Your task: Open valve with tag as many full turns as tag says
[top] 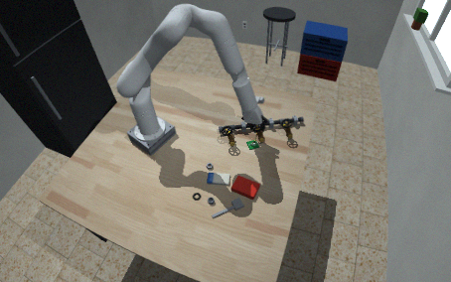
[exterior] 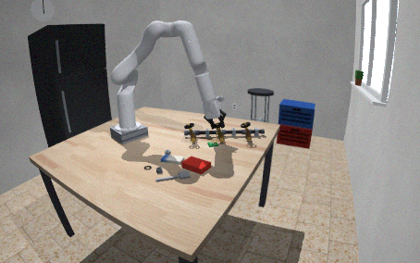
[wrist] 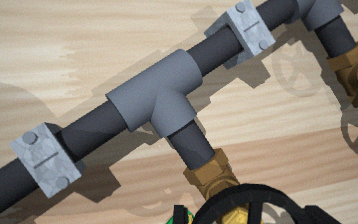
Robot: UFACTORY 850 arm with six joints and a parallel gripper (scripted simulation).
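Right now my hand is 3 cm past the green tag, 5 cm to the left of it and 10 cm above it. Also, from my hand: grey scraper 6 cm behind, 44 cm to the right, 10 cm below; red box 1 cm behind, 33 cm to the right, 9 cm below; white block 15 cm behind, 30 cm to the right, 10 cm below.
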